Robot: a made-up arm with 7 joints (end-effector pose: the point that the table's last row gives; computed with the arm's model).
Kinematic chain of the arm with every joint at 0, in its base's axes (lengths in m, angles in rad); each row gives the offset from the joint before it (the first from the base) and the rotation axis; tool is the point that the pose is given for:
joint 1: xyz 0 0.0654 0 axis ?
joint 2: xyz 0 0.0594 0 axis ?
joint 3: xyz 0 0 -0.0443 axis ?
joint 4: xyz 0 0 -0.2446 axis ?
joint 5: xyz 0 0 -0.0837 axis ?
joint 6: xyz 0 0 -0.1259 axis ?
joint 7: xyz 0 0 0 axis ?
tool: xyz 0 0 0
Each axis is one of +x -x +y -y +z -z.
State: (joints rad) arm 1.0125 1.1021 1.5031 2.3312 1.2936 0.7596 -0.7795
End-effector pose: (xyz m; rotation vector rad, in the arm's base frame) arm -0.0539 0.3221 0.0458 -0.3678 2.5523 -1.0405
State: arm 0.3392 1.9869 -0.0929 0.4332 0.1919 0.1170 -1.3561
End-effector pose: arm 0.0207 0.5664 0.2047 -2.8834 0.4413 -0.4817
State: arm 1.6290 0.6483 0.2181 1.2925 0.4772 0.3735 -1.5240
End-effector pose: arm 0.2380 0.3688 0.2110 0.4936 -1.6655 2.2943
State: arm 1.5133 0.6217 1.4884 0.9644 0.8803 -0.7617 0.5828
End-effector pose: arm 0.2324 0.5022 0.0008 -0.3020 1.7259 -1.2326
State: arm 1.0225 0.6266 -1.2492 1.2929 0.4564 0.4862 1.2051
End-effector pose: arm 0.3684 0.1730 -0.1503 -0.6849 -0.3510 -1.4467
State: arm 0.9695 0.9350 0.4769 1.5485 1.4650 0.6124 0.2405
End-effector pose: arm 0.1853 0.4181 0.0987 -0.7833 -2.3561 -0.0356
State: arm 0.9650 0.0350 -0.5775 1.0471 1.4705 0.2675 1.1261
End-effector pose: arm 0.4129 0.0395 -0.1010 -2.2063 -1.2841 -0.6098
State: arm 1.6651 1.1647 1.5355 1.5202 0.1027 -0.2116 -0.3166
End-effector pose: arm -0.0742 0.4826 0.0004 -0.7132 1.1112 -1.4975
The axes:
joint 1: -y
joint 2: +x
joint 3: +z
joint 4: -y
joint 5: +z
joint 6: +y
joint 7: -x

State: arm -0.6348 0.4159 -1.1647 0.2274 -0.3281 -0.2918 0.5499
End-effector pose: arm -0.2629 0.2843 -0.3884 -0.9050 0.7649 -1.3518
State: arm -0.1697 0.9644 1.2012 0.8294 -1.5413 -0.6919 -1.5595
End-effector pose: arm 0.0336 0.5607 -0.1345 -2.6844 1.3969 0.7140
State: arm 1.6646 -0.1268 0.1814 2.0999 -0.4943 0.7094 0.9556
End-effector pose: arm 0.1683 0.1340 0.1946 0.2102 -2.8049 -0.7037
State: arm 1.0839 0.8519 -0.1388 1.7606 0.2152 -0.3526 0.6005
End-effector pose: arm 0.2595 0.2937 0.0933 0.6521 -2.4984 -1.4672
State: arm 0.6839 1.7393 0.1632 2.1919 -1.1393 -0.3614 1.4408
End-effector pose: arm 0.0954 0.2847 0.1491 2.0043 0.6368 -1.4443
